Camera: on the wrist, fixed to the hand. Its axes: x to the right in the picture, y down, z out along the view.
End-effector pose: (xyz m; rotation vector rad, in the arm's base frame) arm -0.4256 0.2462 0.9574 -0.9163 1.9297 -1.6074
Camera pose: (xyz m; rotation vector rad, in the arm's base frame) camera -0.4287 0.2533 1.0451 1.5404 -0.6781 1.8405
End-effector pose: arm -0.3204 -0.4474 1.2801 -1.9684 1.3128 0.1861
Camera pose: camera -0.2550 -0.4494 1.3390 -2.3023 -0.2138 -1.0209
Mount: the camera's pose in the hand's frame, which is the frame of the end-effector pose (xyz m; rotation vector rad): 0.0025 -0.0843 -0.0252 0.2186 0.3858 -1.4937
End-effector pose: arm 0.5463 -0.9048 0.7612 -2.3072 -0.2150 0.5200
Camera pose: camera 0.5594 -0.8606 0.8362 -1.4061 -1.4025 -0.6172
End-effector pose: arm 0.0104 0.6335 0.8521 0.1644 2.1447 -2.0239
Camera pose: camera -0.0111 0.6532 0.9351 0.7649 -1.1988 1.4609
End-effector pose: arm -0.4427 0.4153 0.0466 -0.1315 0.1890 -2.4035
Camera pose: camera -0.5034 0.4782 0.0364 -0.2843 0.0308 2.3417
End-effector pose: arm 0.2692 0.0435 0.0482 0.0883 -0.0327 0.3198
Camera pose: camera 0.2986 -0.0331 0.0164 0.2391 0.4391 -1.1588
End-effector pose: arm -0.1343 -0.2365 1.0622 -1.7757 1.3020 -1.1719
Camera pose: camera -0.1247 -0.2126 1.1464 2.0915 0.2702 2.0695
